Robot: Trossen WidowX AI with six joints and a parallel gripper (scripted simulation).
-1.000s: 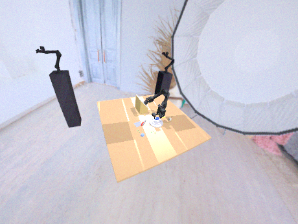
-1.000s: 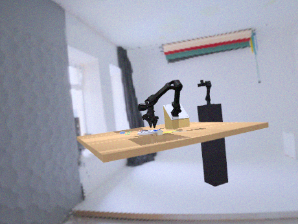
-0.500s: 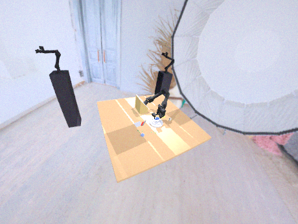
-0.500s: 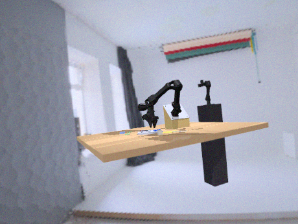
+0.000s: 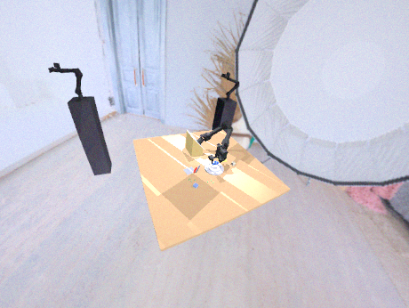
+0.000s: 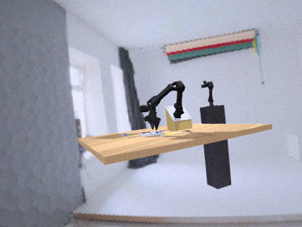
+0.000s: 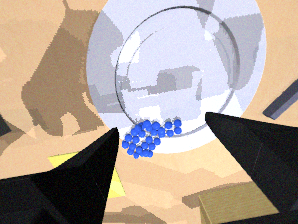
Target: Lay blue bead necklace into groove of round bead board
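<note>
Now: the round bead board 3 cm to the right of my gripper tip, 3 cm below it and 3 cm ahead of it. Round my gripper tip: yellow flat piece 13 cm to the left, 10 cm behind, 4 cm below; red-and-grey object 21 cm to the right, 4 cm below; white cylinder 21 cm to the left, 3 cm ahead, 2 cm below.
</note>
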